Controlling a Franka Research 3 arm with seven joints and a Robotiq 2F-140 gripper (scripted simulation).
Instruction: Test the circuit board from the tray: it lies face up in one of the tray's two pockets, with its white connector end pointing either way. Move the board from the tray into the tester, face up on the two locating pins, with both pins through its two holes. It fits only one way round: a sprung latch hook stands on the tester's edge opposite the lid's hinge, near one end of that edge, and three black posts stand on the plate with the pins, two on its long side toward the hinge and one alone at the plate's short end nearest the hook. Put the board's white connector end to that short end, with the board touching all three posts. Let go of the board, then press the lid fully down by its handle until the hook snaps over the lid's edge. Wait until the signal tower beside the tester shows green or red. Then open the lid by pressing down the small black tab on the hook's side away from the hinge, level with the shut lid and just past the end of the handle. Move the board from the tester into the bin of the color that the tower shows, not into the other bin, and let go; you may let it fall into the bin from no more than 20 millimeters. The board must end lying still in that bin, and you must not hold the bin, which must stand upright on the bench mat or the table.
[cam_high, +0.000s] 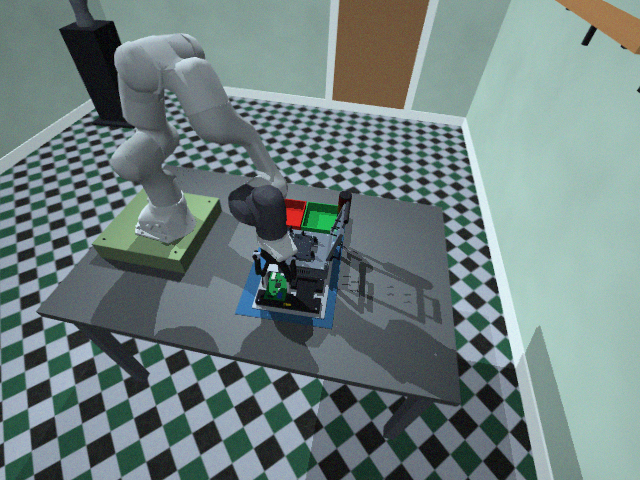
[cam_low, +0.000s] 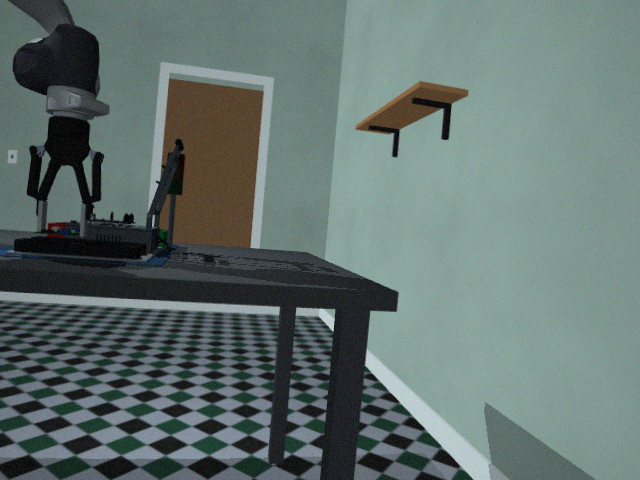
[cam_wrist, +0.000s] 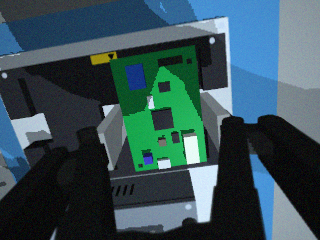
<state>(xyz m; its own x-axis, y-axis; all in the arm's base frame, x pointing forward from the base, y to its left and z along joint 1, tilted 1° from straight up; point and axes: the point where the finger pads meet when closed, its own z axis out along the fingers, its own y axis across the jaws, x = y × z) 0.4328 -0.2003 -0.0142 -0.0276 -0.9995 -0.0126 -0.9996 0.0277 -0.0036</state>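
The tester plate is 18 cm to the left of my hand, 7 cm ahead of it and 1 cm above it. Also, from my hand: tester lid: 19 cm ahead, 17 cm to the left, 12 cm above; black latch hook: 23 cm to the left, 2 cm above; green circuit board: 2 cm below.
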